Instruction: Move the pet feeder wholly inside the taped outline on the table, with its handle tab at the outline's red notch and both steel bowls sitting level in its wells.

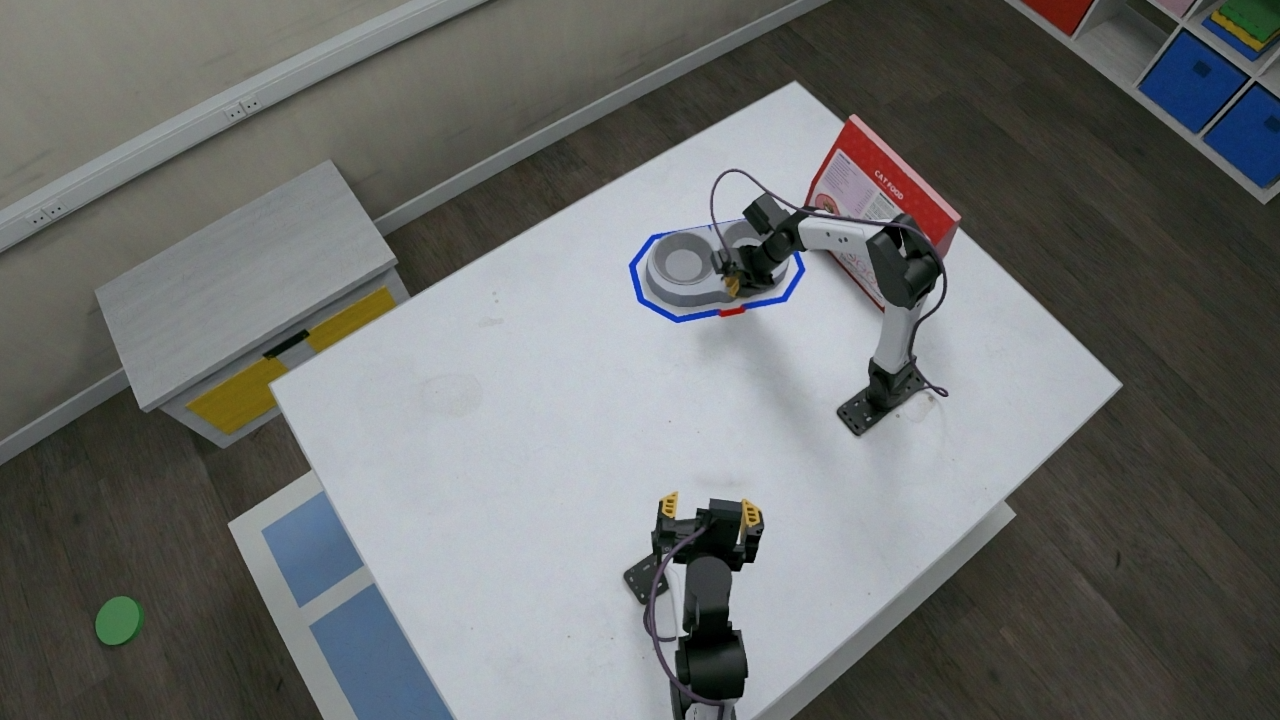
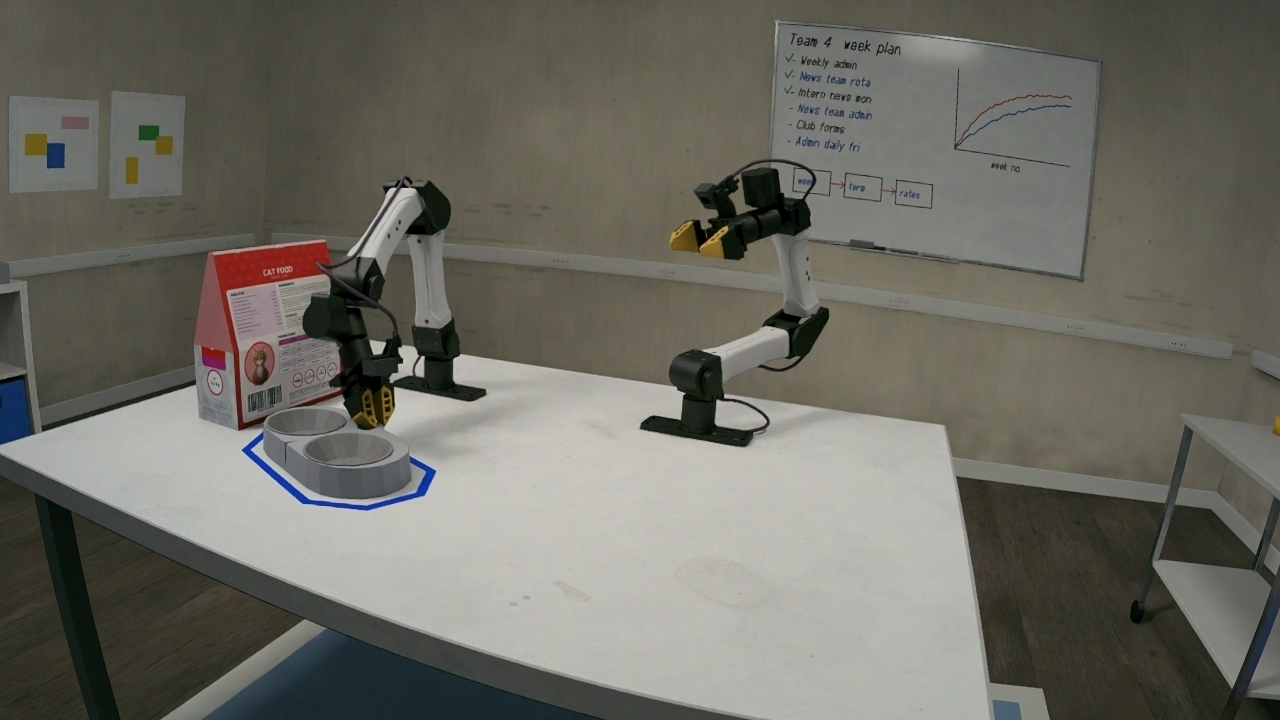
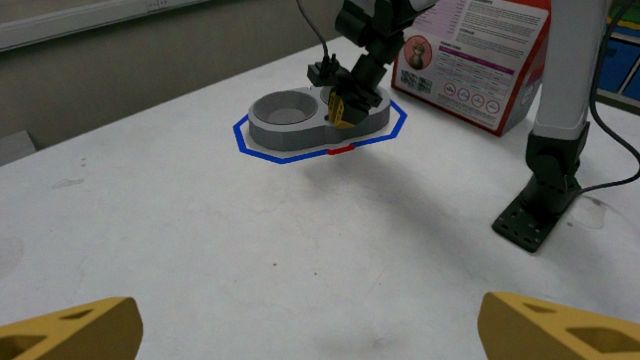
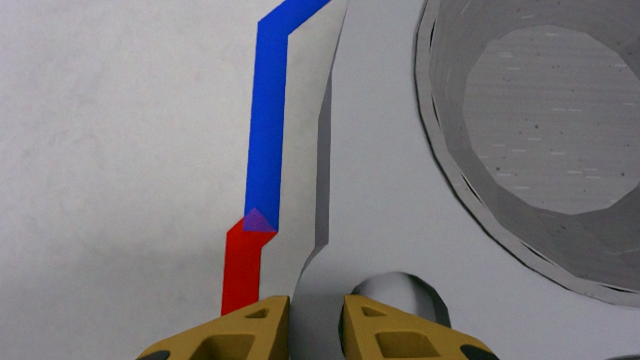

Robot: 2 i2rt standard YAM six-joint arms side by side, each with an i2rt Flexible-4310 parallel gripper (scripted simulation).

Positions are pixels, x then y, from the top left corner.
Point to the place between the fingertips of the right gripper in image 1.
728, 290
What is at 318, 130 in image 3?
A grey pet feeder.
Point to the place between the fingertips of the left gripper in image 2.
685, 248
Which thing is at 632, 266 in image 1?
A blue taped outline.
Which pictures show the right gripper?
Image 1, image 2, image 3 and image 4: all of them.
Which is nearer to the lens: the grey pet feeder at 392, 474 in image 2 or the cat food box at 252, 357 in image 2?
The grey pet feeder.
